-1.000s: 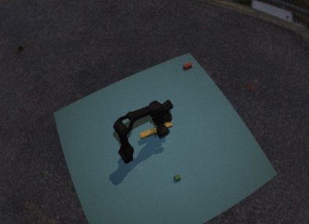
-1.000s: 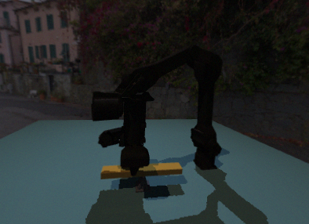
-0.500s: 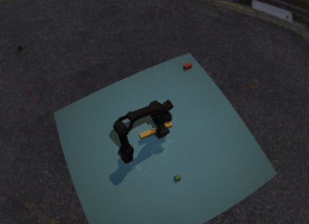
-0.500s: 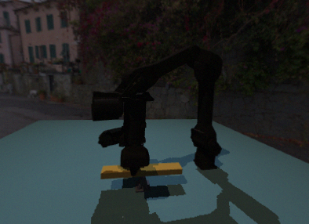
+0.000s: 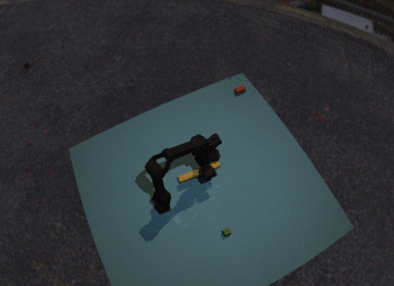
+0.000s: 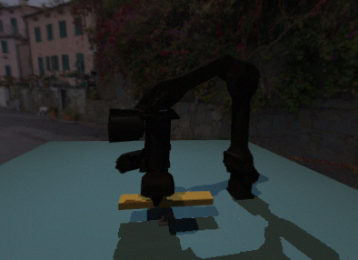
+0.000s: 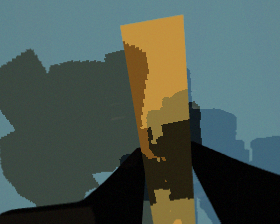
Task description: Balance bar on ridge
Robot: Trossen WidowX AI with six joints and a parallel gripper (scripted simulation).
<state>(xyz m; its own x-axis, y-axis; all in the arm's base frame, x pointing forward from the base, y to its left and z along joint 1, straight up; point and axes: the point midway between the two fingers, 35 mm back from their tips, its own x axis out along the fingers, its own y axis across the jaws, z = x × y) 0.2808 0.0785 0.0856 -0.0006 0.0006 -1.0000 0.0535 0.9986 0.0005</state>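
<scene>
My gripper tip is now 3 cm past the yellow bar. The rest, counted from my gripper tip: orange-red block: 46 cm ahead, 42 cm to the left, 3 cm below; small green cube: 36 cm to the right, 5 cm behind, 3 cm below.
</scene>
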